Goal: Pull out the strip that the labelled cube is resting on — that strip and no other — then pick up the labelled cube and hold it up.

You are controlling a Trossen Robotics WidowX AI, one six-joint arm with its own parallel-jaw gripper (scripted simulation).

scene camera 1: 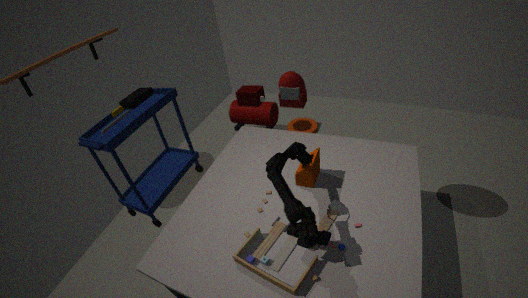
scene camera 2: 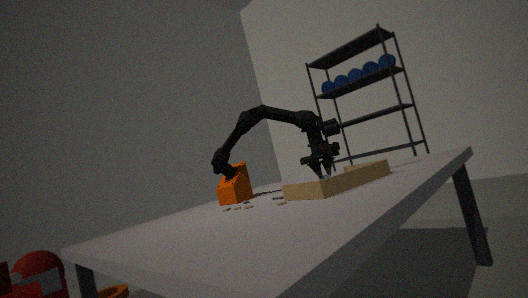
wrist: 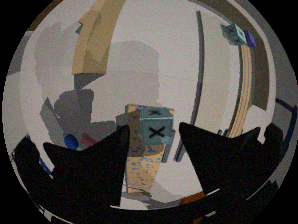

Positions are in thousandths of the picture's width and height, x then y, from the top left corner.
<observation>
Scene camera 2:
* my gripper: 616,596
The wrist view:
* my gripper: 518,574
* labelled cube: 525,551
</observation>
